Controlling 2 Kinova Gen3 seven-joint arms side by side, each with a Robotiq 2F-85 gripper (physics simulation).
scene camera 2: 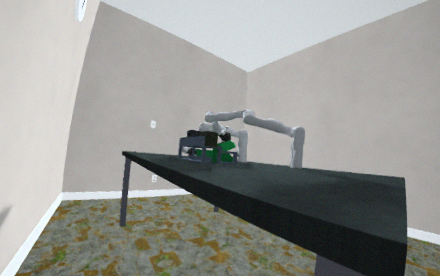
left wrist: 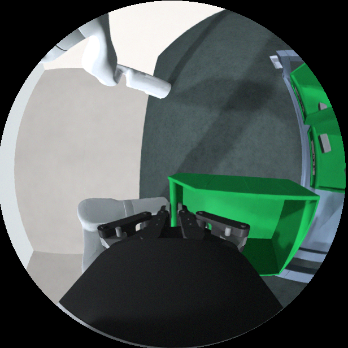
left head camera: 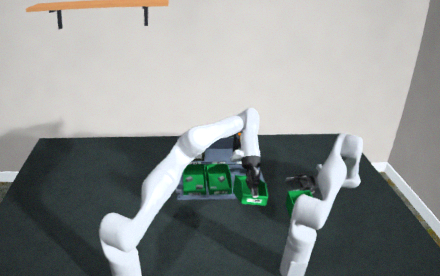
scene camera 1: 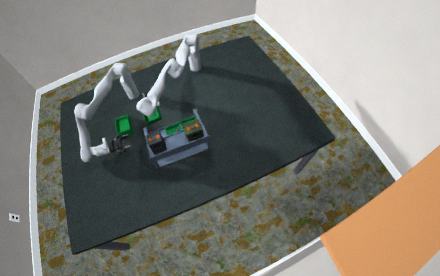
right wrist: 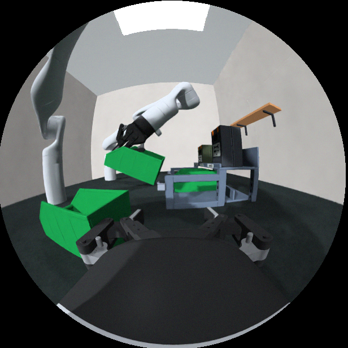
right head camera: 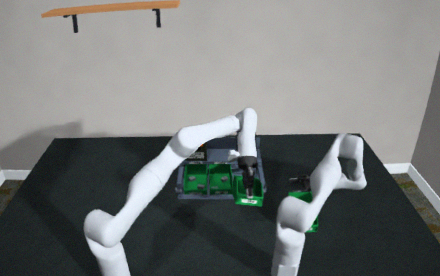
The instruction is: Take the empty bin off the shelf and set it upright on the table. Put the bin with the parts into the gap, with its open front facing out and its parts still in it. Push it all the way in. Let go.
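Places are measured from the left arm's base along level axes (x ahead, y left, z up), in metres.
Where they show: left gripper, fingertip midpoint: (left head camera: 254, 198) (right head camera: 249, 198); right gripper, fingertip midpoint: (left head camera: 288, 186) (scene camera 1: 129, 140) (right head camera: 290, 187); left arm's base at its link origin: (scene camera 2: 295, 167) (scene camera 1: 196, 67); right arm's base at its link origin: (scene camera 2: 241, 161) (left head camera: 292, 270) (scene camera 1: 134, 95) (right head camera: 283, 273).
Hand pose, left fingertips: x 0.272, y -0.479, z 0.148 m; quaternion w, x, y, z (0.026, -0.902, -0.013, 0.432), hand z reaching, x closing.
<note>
Things, the pixels of their centre, and the offset from my left fingertips. "pt": a spot on its surface instead.
- rack at a spot on its surface: (left head camera: 207, 197) pt dy +0.147, dx +0.195, dz -0.137 m
- second green bin at the middle of its body: (right head camera: 302, 211) (left head camera: 302, 209) (scene camera 1: 123, 124) dy -0.231, dx +0.026, dz -0.111 m
- black box at the middle of its body: (left head camera: 243, 145) (scene camera 1: 156, 142) (scene camera 2: 193, 138) dy -0.043, dx +0.371, dz +0.014 m
- olive box at the middle of its body: (right head camera: 196, 147) (scene camera 1: 193, 131) (scene camera 2: 208, 139) dy +0.187, dx +0.394, dz +0.002 m
My left gripper (left head camera: 255, 192) (right head camera: 249, 192) (left wrist: 173, 208) is shut on the front wall of a green bin (left head camera: 244, 189) (scene camera 1: 153, 117) (left wrist: 250, 207) (right wrist: 135, 165). The bin hangs tilted above the table at the front right of the rack (left head camera: 207, 197) (right wrist: 170, 195), its far end lower, near the gap. No parts show in the visible part of its inside. A second green bin (left head camera: 295, 200) (scene camera 1: 122, 125) (right wrist: 107, 205) stands upright on the table to the right, partly hidden by the right arm in the head views; no parts show in it. My right gripper (scene camera 1: 127, 142) (right wrist: 173, 215) is open beside it.
Two green bins (left head camera: 197, 172) (left head camera: 216, 187) with grey parts sit side by side in the rack. A black box (scene camera 1: 157, 144) (right wrist: 226, 145) and an olive box (scene camera 1: 193, 131) (right wrist: 204, 154) stand on its upper level. An orange wall shelf (left head camera: 100, 5) (right wrist: 257, 114) hangs behind.
</note>
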